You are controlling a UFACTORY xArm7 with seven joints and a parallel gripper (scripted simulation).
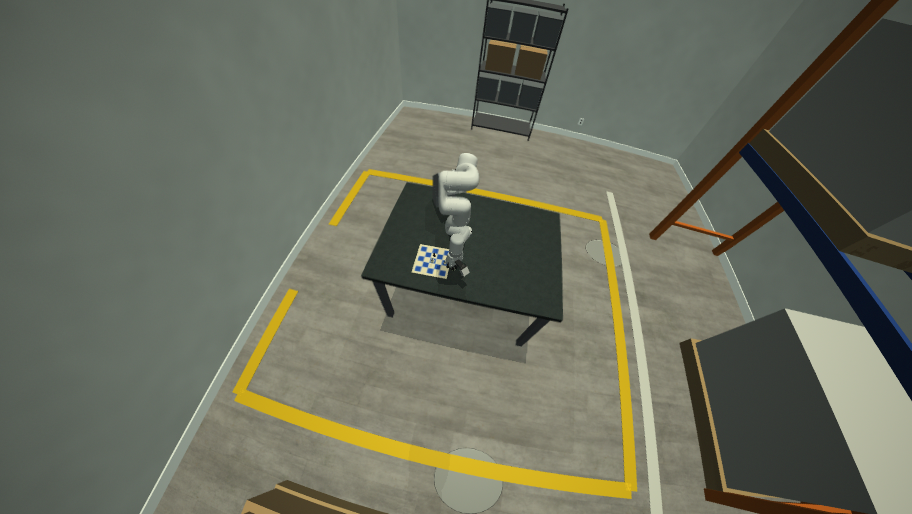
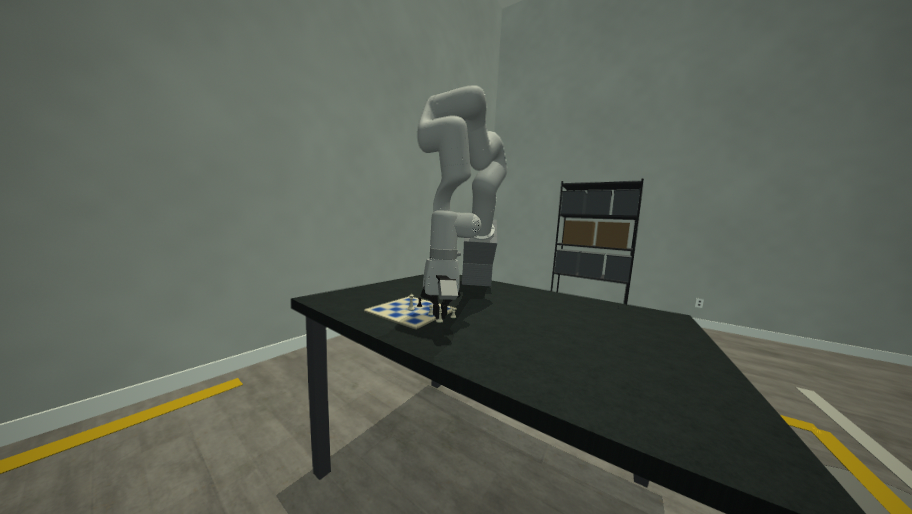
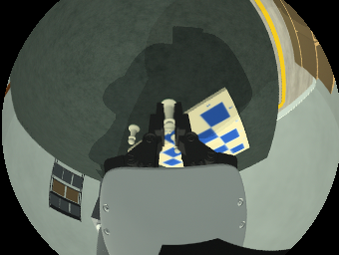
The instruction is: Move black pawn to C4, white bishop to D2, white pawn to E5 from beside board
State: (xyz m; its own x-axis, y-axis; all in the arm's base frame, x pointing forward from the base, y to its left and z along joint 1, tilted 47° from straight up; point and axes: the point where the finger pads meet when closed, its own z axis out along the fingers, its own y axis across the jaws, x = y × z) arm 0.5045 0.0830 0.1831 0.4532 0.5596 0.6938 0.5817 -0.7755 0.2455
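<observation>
Right now the white piece is 140 mm to the right of my hand, 20 mm behind it and 10 mm below it. From my hand the other things lie so: black pawn: 140 mm to the right, 70 mm behind, 20 mm below; cream chessboard: 140 mm to the right, 40 mm below, 30 mm behind.
</observation>
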